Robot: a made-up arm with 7 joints.
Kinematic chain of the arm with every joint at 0, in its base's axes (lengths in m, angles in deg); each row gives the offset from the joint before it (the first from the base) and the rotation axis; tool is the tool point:
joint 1: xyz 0 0 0.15 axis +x
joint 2: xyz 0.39 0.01 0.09 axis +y
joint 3: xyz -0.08 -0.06 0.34 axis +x
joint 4: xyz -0.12 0.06 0 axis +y
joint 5: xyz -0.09 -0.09 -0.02 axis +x
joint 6: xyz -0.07 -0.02 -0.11 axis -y
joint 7: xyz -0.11 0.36 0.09 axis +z
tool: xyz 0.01 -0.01 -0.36
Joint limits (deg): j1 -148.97..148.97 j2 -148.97..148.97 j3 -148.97..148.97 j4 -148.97..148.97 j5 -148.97..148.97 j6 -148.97..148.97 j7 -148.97..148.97
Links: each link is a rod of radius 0.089 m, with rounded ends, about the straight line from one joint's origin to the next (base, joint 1, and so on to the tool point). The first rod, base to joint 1, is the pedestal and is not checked.
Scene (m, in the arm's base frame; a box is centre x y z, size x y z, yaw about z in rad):
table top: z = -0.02
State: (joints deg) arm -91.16 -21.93 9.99 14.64 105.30 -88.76 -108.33
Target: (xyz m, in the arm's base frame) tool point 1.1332 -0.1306 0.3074
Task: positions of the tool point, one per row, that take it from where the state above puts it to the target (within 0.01 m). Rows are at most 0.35 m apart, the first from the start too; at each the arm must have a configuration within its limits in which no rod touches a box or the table.
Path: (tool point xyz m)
1: -0.1811 0.7724 0.4296
2: 0.0888 0.9019 0.4956
3: 0.3928 0.9206 0.5588
4: 0.6889 0.8276 0.5972
5: 0.9363 0.6400 0.5939
6: 1.1030 0.3903 0.5406
7: 1.1698 0.1194 0.4403
8: 1.1332 -0.1305 0.3074

